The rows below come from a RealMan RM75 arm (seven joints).
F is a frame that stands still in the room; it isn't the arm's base.
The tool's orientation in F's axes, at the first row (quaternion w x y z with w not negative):
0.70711, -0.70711, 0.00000, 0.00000
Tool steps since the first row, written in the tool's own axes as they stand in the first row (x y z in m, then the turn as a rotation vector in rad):
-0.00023, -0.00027, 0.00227, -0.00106, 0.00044, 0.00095
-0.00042, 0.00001, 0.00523, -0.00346, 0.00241, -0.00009
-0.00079, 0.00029, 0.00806, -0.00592, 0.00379, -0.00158
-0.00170, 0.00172, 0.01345, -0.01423, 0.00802, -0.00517
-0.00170, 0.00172, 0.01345, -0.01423, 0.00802, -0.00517
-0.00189, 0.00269, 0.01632, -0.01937, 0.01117, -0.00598
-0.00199, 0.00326, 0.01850, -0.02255, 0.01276, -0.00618
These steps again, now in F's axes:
-0.00023, 0.00227, 0.00027, -0.00106, 0.00095, -0.00044
-0.00042, 0.00523, -0.00001, -0.00346, -0.00009, -0.00241
-0.00079, 0.00806, -0.00029, -0.00592, -0.00158, -0.00379
-0.00170, 0.01345, -0.00172, -0.01423, -0.00517, -0.00802
-0.00170, 0.01345, -0.00172, -0.01423, -0.00517, -0.00802
-0.00189, 0.01632, -0.00269, -0.01937, -0.00598, -0.01117
-0.00199, 0.01850, -0.00326, -0.02255, -0.00618, -0.01276

